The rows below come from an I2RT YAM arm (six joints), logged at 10 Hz.
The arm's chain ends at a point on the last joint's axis. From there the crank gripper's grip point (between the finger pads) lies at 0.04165 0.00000 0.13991 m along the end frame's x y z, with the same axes.
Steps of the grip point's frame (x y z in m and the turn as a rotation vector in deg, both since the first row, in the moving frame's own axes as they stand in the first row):
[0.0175, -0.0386, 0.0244, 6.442, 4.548, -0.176]
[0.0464, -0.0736, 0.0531, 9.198, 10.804, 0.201]
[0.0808, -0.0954, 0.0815, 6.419, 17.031, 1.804]
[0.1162, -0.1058, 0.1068, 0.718, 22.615, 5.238]
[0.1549, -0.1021, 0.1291, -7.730, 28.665, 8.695]
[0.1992, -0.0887, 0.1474, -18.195, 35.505, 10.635]
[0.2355, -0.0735, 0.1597, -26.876, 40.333, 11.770]
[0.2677, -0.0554, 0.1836, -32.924, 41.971, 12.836]
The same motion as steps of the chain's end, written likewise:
[0.0066, -0.0230, 0.0290, 6.442, 4.548, -0.176]
[0.0210, -0.0522, 0.0651, 9.198, 10.804, 0.201]
[0.0415, -0.0826, 0.1006, 6.419, 17.031, 1.804]
[0.0658, -0.1104, 0.1335, 0.718, 22.615, 5.238]
[0.0952, -0.1299, 0.1677, -7.730, 28.665, 8.695]
[0.1321, -0.1402, 0.2047, -18.195, 35.505, 10.635]
[0.1658, -0.1417, 0.2343, -26.876, 40.333, 11.770]
[0.1998, -0.1345, 0.2683, -32.924, 41.971, 12.836]

